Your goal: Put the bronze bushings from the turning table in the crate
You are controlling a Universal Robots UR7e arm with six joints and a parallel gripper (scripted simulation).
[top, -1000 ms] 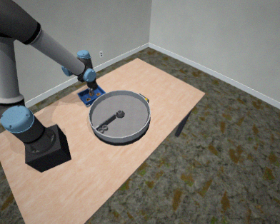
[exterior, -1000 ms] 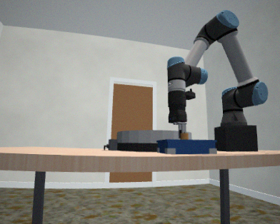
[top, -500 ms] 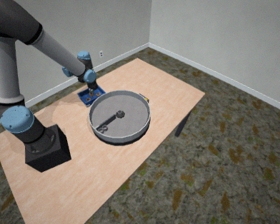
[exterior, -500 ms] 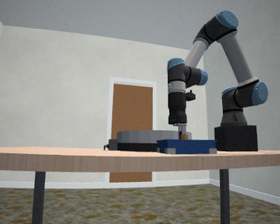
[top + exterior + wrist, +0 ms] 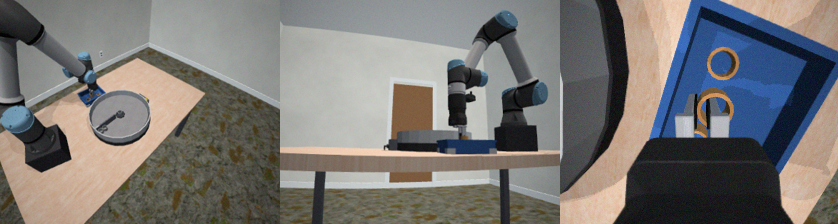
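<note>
Now: hand 10 mm short of the blue crate, 30 mm to the right of it and 40 mm above it. Also, from my hand: grey turning table: 20 mm behind, 310 mm to the right, 10 mm below.
</note>
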